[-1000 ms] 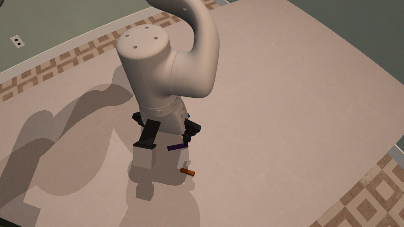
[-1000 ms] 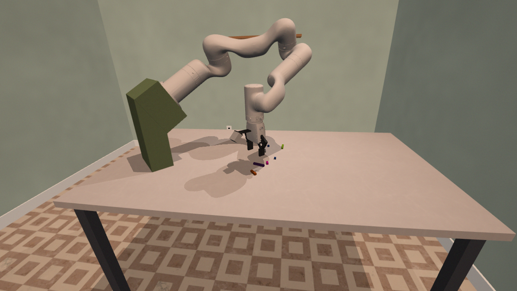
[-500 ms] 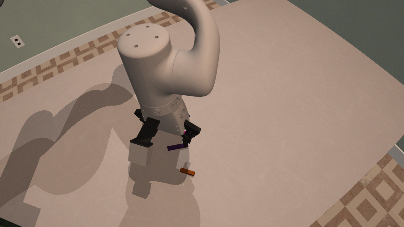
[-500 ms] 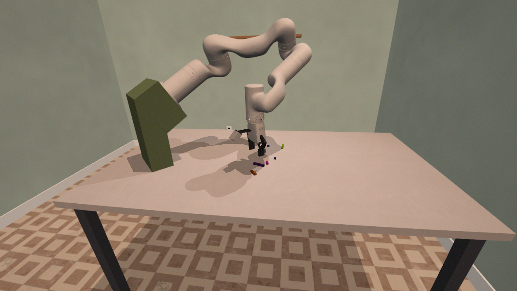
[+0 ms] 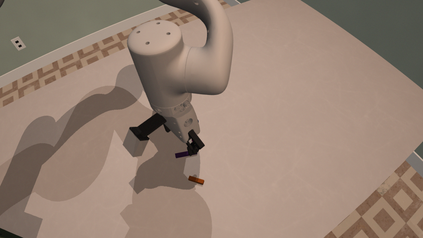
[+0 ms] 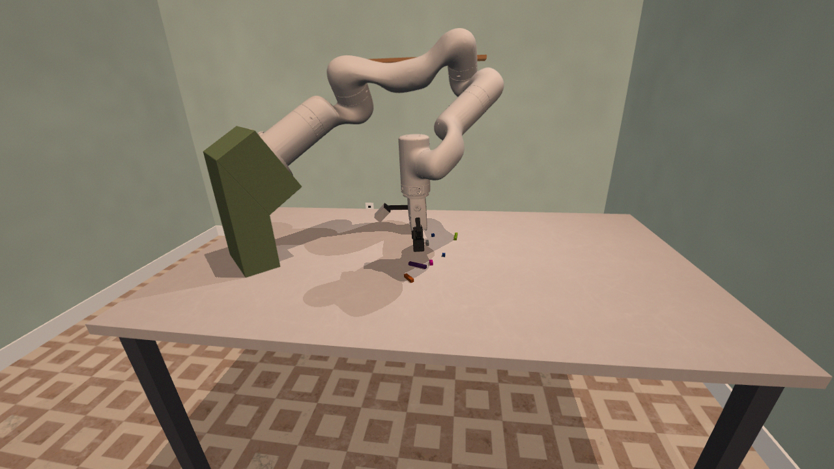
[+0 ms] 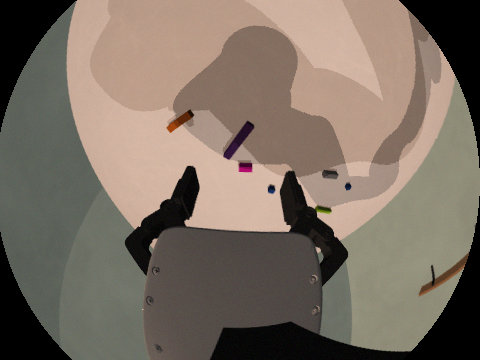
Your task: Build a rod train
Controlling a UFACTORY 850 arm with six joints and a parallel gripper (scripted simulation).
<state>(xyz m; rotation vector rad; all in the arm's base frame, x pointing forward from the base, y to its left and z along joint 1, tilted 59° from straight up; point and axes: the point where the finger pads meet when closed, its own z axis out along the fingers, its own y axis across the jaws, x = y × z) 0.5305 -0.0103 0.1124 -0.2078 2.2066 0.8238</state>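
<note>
The magenta rod lies 3 cm ahead of my hand, 3 cm to the left of it and 8 cm below it. Round my hand: grey rod: 4 cm behind, 16 cm to the left, 8 cm below; purple rod: 1 cm to the right, 8 cm below; orange rod: 1 cm ahead, 9 cm to the right, 8 cm below.
</note>
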